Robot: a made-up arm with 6 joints.
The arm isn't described. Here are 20 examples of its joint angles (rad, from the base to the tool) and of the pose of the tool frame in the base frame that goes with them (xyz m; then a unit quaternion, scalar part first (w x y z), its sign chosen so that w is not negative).
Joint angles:
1: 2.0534 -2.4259 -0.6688 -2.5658 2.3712 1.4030
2: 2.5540 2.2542 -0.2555 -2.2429 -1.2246 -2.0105
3: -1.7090 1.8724 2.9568 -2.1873 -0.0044 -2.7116
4: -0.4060 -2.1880 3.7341 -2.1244 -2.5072 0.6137
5: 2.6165 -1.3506 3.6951 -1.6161 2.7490 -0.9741
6: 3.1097 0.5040 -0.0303 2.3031 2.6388 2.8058
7: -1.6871 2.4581 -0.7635 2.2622 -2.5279 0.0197
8: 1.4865 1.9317 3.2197 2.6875 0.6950 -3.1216
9: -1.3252 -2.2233 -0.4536 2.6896 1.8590 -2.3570
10: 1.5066 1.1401 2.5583 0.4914 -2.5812 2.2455
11: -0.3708 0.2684 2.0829 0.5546 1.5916 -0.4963
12: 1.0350 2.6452 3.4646 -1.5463 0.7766 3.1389
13: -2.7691 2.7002 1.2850 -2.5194 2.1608 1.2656
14: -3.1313 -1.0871 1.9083 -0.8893 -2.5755 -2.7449
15: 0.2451 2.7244 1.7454 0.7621 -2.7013 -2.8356
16: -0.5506 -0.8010 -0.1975 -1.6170 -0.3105 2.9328
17: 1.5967 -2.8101 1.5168 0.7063 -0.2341 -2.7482
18: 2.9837 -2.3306 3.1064 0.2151 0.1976 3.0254
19: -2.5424 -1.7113 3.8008 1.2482 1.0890 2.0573
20: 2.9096 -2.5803 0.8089 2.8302 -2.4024 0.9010
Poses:
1: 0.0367 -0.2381 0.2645 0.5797 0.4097 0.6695 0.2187
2: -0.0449 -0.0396 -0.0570 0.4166 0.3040 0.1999 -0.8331
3: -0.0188 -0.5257 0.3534 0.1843 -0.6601 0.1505 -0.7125
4: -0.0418 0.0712 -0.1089 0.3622 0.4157 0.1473 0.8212
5: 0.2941 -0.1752 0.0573 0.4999 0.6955 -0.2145 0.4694
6: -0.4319 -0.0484 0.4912 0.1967 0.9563 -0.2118 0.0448
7: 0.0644 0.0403 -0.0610 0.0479 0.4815 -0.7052 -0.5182
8: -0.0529 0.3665 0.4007 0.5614 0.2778 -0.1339 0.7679
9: -0.0086 0.3784 0.2979 0.8268 -0.3592 0.2258 -0.3692
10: 0.1020 0.3078 0.6723 0.0597 -0.7952 -0.1560 0.5829
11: -0.0458 -0.0670 0.8399 0.0174 0.4616 0.8613 -0.2115
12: 0.2132 0.3546 0.0818 0.8609 -0.4257 -0.2603 -0.0996
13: -0.0995 -0.1200 -0.3238 0.7814 -0.3901 -0.4134 0.2577
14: 0.5580 0.0643 0.5321 0.2169 0.1140 -0.7856 -0.5681
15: 0.3475 0.0176 -0.2415 0.3137 -0.2615 -0.1757 -0.8957
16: 0.0182 -0.0061 0.5757 0.6715 -0.6779 -0.1492 -0.2593
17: 0.0748 -0.1547 -0.3364 0.7620 -0.0377 0.5635 -0.3167
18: 0.0773 0.0797 -0.1641 0.3214 0.0397 0.9460 0.0129
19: 0.0622 0.0782 0.0911 0.1595 -0.7025 0.6900 -0.0702
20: 0.4018 -0.1859 -0.1275 0.3092 0.0547 0.8022 0.5078
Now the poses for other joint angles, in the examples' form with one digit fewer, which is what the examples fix.
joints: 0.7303 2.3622 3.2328 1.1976 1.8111 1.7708
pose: 0.282 0.207 0.269 0.087 0.181 0.826 0.527
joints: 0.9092 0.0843 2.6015 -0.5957 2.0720 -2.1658
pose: -0.034 -0.168 0.804 0.785 0.260 0.437 -0.354
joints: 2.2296 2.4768 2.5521 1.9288 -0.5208 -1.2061
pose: -0.314 0.352 0.092 0.640 -0.116 -0.312 0.692
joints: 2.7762 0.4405 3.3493 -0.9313 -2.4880 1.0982
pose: 0.104 0.020 0.709 0.031 0.110 -0.836 0.537
